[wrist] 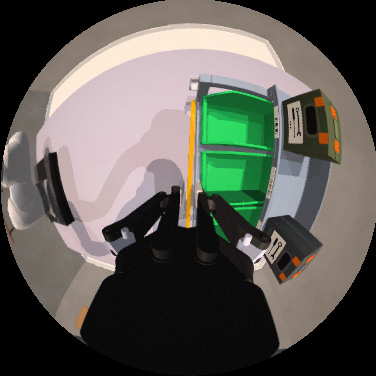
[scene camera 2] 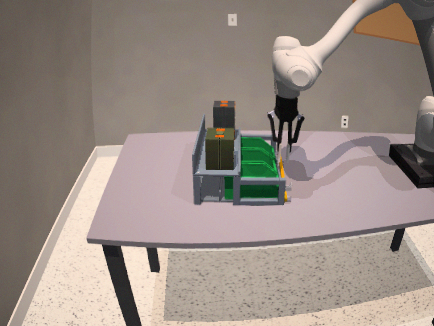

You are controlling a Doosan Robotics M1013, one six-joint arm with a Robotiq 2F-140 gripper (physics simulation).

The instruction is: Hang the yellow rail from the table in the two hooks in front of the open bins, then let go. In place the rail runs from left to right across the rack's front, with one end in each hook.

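Places are measured from the arm's base along level axes (x right, y ahead, z up), in centimetres.
Pixels of known places: gripper, fingertip midpoint: (wrist: 189, 185) (scene camera 2: 283, 160); arm's base at its link origin: (wrist: 45, 196) (scene camera 2: 426, 156).
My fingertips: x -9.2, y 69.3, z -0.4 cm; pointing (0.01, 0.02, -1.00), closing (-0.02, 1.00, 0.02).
Observation:
Ahead of a thing's pixels: the offset from my fingertips to its top centre. "spot": to the spot under its first point. Level surfaces: height alone.
The yellow rail @(dx -0.5, dy +0.1, dz -4.2 cm) (scene camera 2: 282, 168) (wrist: 192, 150) runs along the front of the grey rack @(spot: dx -21.9, dy +7.7, dz -4.1 cm) (scene camera 2: 260, 202) (wrist: 214, 79), beside the open green bins @(dx -14.2, dy +10.3, dz +2.9 cm) (scene camera 2: 256, 171) (wrist: 227, 120). In the scene view it slopes, lower towards the camera, and yellow also shows low by the near corner post. A pale hook @(spot: dx -22.1, dy -0.5, dz +1.6 cm) (scene camera 2: 288, 186) (wrist: 194, 83) sticks out at that corner. In the wrist view the rail's end stops short of the hook's upper part; whether it sits in the hook is unclear. The other hook is hidden. My gripper (scene camera 2: 283, 156) (wrist: 189, 185) is slightly open, its fingers on both sides of the rail, not gripping it.
An olive case @(dx -14.7, dy +20.2, dz +14.7 cm) (scene camera 2: 219, 150) (wrist: 310, 125) and a dark grey case @(dx +8.4, dy +20.8, dz +17.2 cm) (scene camera 2: 224, 117) (wrist: 292, 247) stand on the rack's upper shelf behind the bins. The rack stands on the mauve table @(dz -5.2 cm) (scene camera 2: 150, 215) (wrist: 100, 120). The robot's black base (scene camera 2: 412, 167) (wrist: 59, 189) is on the table, away from the rack's front.

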